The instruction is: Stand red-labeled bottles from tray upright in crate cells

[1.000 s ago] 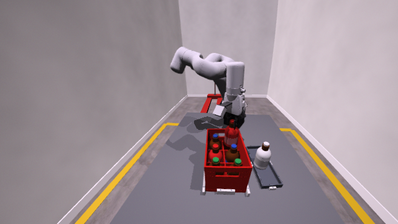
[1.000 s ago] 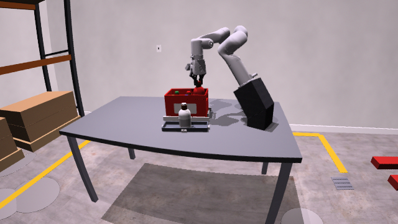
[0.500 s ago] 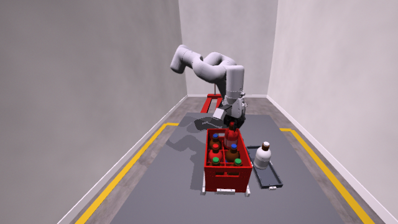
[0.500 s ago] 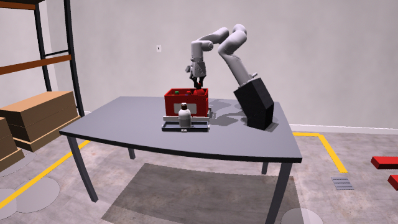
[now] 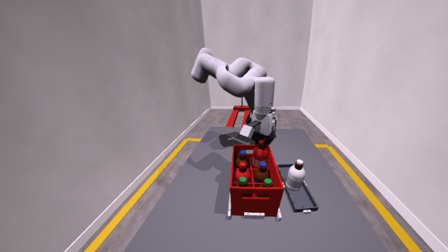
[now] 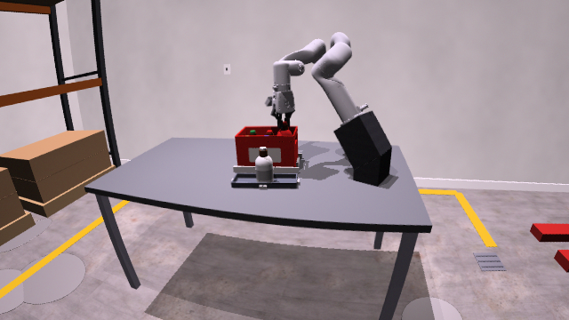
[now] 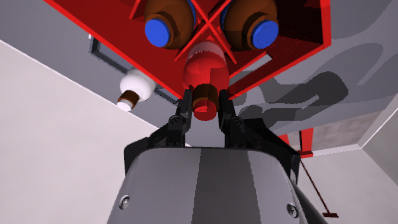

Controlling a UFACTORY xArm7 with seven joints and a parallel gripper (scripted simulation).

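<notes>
Now: the red crate 80 mm ahead of my hand, 50 mm to the right of it and 140 mm below it. From my hand the other things lie so: white bottle 70 mm ahead, 160 mm to the left, 140 mm below; then dark tray 80 mm ahead, 170 mm to the left, 210 mm below.
</notes>
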